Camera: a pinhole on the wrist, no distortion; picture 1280 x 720 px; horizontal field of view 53.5 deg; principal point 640.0 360.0 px. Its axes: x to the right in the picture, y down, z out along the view. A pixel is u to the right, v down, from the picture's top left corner.
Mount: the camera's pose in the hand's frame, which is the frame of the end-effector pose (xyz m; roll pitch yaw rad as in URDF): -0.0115 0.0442 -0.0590 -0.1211 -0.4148 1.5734
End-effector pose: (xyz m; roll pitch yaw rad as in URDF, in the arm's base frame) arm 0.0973 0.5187 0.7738 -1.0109 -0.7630 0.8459
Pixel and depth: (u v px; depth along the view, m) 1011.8 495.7 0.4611
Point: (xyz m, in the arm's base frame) -0.3170 0.5618 0.8595
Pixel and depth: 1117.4 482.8 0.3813
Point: -0.2474 0.5850 0.8247
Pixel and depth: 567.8 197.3 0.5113
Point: -0.2566 0.4794 1.0389
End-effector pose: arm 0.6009 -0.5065 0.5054 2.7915 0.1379 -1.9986
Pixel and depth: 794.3 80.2 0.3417
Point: 0.5711 -0.4749 0.2254
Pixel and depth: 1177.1 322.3 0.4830
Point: 0.4714 -0.3230 0.0942
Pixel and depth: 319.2 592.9 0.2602
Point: 0.7033 -0.4286 0.3422
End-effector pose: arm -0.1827 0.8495 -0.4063 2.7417 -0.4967 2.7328
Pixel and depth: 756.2 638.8 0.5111
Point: -0.1965 0.9173 -0.8660
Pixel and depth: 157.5 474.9 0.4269
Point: -0.3125 0.7412 -0.7577
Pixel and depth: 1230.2 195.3 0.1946
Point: -0.1879 0.9665 -0.5218
